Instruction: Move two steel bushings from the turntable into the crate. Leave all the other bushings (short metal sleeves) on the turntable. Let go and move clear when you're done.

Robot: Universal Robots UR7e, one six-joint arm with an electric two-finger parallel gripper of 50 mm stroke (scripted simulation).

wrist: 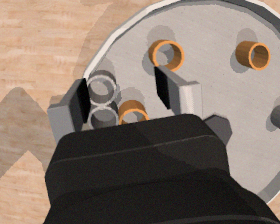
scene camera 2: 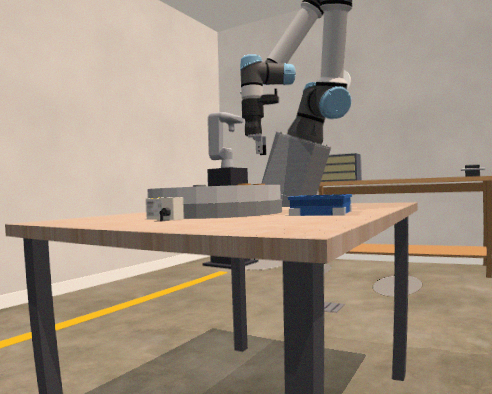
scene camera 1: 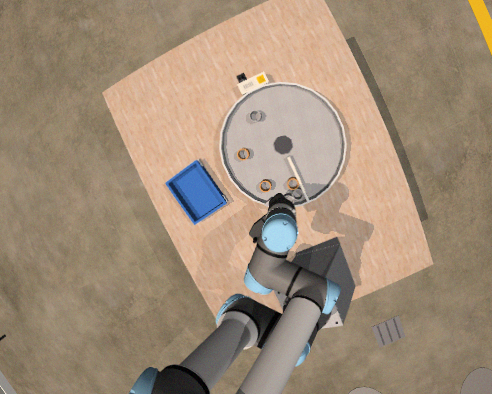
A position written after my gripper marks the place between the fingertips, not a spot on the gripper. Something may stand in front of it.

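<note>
You'd see my gripper (scene camera 2: 261, 154), and that same gripper (wrist: 121, 86) again. There's a blue crate (scene camera 1: 198, 199) too, and you can also see the crate (scene camera 2: 307, 205).
</note>
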